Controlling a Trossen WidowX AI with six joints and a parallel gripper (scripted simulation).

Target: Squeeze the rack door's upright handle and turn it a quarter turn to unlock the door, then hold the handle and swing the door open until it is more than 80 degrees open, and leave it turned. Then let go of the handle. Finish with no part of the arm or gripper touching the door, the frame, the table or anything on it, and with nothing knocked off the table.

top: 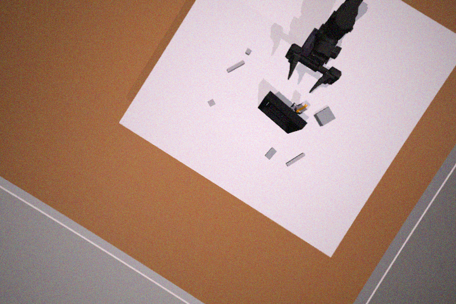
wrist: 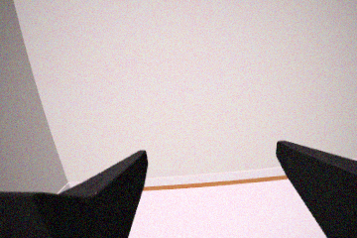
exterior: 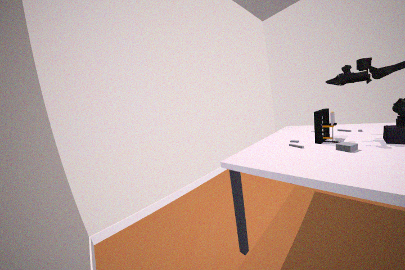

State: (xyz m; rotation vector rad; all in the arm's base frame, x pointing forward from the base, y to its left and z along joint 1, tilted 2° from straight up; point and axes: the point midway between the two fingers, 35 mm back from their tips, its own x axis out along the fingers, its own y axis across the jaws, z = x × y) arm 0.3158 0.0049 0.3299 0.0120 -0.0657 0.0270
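Right now the handle is 4 cm behind my gripper tip, 9 cm to the left of it and 28 cm below it. Also, from my gripper tip: cube 17 cm behind, 28 cm to the right, 40 cm below.
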